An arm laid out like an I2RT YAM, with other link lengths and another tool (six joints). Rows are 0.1 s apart.
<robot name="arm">
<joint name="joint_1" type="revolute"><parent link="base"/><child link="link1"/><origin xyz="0.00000 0.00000 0.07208"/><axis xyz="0 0 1"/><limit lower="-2.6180" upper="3.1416"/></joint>
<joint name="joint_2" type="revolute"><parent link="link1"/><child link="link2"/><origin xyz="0.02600 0.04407 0.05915" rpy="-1.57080 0.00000 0.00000"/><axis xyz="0 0 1"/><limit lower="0.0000" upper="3.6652"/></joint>
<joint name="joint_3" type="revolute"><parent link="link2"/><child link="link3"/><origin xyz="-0.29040 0.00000 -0.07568" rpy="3.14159 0.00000 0.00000"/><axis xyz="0 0 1"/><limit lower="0.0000" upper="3.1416"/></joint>
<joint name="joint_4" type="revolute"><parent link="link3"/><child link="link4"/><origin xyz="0.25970 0.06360 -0.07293"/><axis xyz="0 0 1"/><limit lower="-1.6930" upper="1.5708"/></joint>
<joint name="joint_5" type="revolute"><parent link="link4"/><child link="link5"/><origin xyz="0.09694 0.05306 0.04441" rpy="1.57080 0.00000 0.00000"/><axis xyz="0 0 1"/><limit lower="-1.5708" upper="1.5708"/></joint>
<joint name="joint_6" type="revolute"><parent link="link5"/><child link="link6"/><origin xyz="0.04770 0.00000 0.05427" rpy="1.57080 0.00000 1.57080"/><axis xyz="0 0 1"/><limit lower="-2.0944" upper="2.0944"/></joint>
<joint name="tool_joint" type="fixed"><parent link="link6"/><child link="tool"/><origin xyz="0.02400 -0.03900 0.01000" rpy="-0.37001 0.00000 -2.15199"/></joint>
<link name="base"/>
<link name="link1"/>
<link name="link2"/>
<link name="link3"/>
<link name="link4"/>
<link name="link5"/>
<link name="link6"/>
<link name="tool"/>
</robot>
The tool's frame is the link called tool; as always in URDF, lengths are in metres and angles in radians.
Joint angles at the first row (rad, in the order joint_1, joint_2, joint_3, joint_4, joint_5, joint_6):
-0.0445, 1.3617, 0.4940, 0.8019, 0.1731, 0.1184
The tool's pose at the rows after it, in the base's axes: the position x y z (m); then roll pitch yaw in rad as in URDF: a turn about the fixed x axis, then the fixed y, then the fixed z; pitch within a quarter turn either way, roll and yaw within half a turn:
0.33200 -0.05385 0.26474 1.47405 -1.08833 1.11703
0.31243 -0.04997 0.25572 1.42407 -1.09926 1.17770
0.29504 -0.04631 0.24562 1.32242 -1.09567 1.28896
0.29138 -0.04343 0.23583 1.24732 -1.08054 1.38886
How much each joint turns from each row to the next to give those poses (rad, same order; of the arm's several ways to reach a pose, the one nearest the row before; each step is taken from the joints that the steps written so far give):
0.0078, 0.0256, -0.0215, -0.0146, -0.0008, 0.0177
0.0088, -0.0387, -0.0903, 0.0769, -0.0075, 0.0005
0.0062, -0.0011, -0.0924, 0.1374, -0.0132, -0.0190
0.0009, 0.0663, -0.0457, 0.1460, -0.0316, -0.0236

